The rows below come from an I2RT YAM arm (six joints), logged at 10 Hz.
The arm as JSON. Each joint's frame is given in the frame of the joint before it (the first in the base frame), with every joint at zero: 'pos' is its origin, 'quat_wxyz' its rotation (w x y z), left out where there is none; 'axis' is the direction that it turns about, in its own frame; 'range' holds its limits. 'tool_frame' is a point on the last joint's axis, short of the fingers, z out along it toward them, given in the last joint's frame.
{
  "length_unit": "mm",
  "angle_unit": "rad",
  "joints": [
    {
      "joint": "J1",
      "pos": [
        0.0,
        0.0,
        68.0
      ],
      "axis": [
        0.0,
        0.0,
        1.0
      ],
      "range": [
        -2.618,
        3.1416
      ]
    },
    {
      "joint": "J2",
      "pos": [
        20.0,
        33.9,
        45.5
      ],
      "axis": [
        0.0,
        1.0,
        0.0
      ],
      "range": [
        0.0,
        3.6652
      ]
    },
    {
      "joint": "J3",
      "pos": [
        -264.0,
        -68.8,
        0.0
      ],
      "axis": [
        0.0,
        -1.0,
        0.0
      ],
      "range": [
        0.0,
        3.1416
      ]
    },
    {
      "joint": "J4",
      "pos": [
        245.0,
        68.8,
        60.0
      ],
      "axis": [
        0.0,
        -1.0,
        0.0
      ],
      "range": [
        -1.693,
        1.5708
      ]
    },
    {
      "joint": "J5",
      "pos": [
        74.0,
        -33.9,
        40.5
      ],
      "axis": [
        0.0,
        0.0,
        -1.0
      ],
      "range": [
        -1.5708,
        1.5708
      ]
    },
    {
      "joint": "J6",
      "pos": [
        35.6,
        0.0,
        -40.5
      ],
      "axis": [
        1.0,
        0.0,
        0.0
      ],
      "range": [
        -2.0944,
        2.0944
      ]
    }
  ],
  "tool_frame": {
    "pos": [
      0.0,
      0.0,
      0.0
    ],
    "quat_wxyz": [
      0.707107,
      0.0,
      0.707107,
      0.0
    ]
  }
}
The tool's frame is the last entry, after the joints.
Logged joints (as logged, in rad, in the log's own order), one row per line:
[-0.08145, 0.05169, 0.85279, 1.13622, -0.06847, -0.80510]
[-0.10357, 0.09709, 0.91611, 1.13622, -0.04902, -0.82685]
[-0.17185, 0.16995, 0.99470, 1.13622, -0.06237, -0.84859]
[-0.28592, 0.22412, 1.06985, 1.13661, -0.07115, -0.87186]
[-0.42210, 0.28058, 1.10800, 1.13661, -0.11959, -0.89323]
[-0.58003, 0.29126, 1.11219, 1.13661, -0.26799, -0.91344]
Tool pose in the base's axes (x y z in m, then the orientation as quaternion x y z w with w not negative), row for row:
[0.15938, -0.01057, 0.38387, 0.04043, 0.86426, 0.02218, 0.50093]
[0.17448, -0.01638, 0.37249, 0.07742, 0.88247, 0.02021, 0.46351]
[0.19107, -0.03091, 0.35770, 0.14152, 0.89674, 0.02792, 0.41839]
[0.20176, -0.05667, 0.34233, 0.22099, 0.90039, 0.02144, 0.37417]
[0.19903, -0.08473, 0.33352, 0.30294, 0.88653, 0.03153, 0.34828]
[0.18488, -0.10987, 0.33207, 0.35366, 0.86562, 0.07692, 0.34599]
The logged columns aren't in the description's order. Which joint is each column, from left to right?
Columns, left to right: J1, J6, J2, J3, J5, J4.
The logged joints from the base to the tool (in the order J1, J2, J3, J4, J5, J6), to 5 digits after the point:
[-0.08145, 0.85279, 1.13622, -0.80510, -0.06847, 0.05169]
[-0.10357, 0.91611, 1.13622, -0.82685, -0.04902, 0.09709]
[-0.17185, 0.99470, 1.13622, -0.84859, -0.06237, 0.16995]
[-0.28592, 1.06985, 1.13661, -0.87186, -0.07115, 0.22412]
[-0.42210, 1.10800, 1.13661, -0.89323, -0.11959, 0.28058]
[-0.58003, 1.11219, 1.13661, -0.91344, -0.26799, 0.29126]

